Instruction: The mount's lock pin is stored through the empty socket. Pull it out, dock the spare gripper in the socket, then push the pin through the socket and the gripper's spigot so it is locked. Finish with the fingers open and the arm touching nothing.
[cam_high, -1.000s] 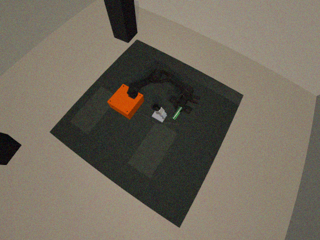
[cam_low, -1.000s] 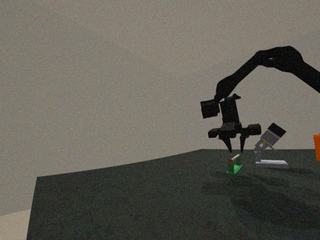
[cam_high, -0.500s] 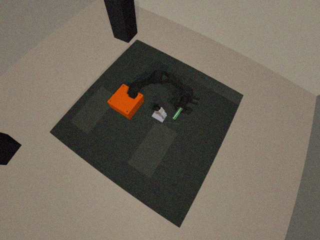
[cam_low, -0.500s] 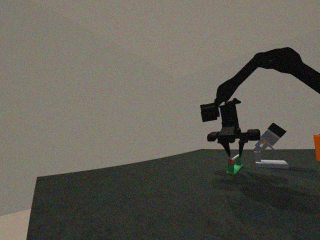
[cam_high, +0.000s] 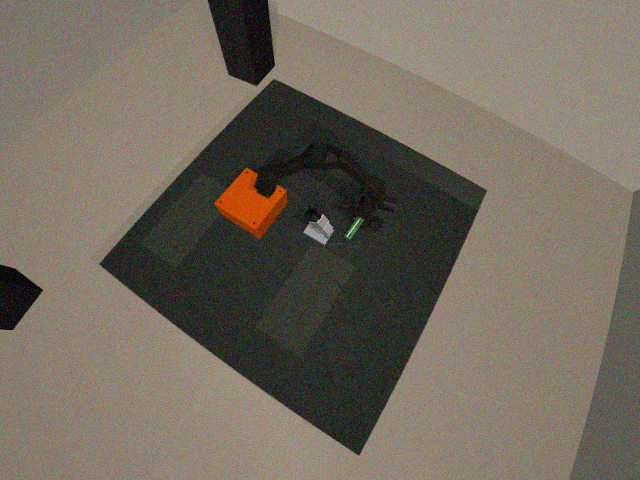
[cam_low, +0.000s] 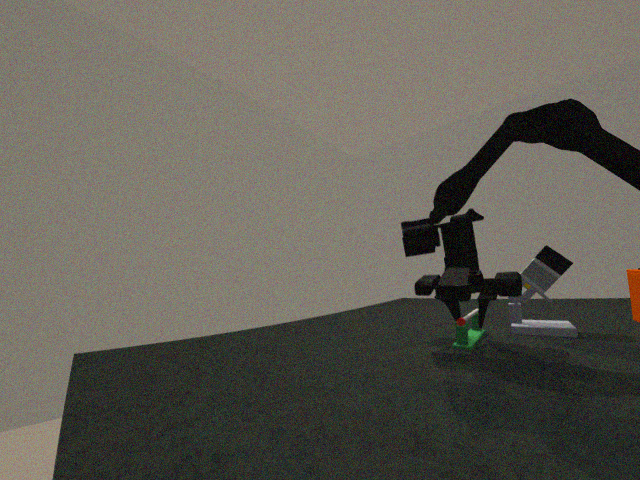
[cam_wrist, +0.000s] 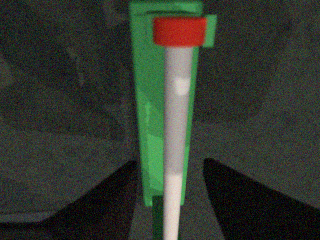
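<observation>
Right now my gripper tip is 10 mm to the right of the green stand. From my gripper tip the other things lie so: grey mount 110 mm behind, 100 mm to the right, 30 mm above; spare gripper 140 mm behind, 100 mm to the right, 90 mm above.
</observation>
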